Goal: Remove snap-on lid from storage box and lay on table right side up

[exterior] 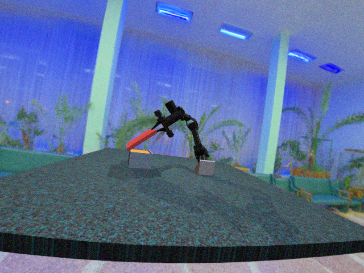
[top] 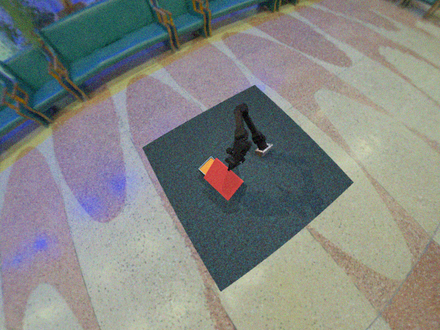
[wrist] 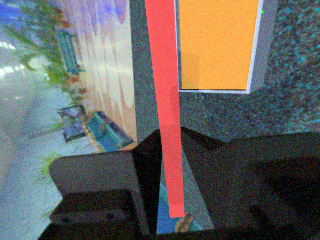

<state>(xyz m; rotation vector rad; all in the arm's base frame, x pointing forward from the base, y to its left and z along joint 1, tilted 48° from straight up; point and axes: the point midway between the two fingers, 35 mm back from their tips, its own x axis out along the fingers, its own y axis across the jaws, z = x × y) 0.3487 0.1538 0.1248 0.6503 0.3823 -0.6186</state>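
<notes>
My gripper tip is 6 cm short of the red lid, 5 cm above it and 1 cm to the right of it. From my gripper tip the other things lie so: grey storage box: 19 cm below, 11 cm to the right, 6 cm ahead.
</notes>
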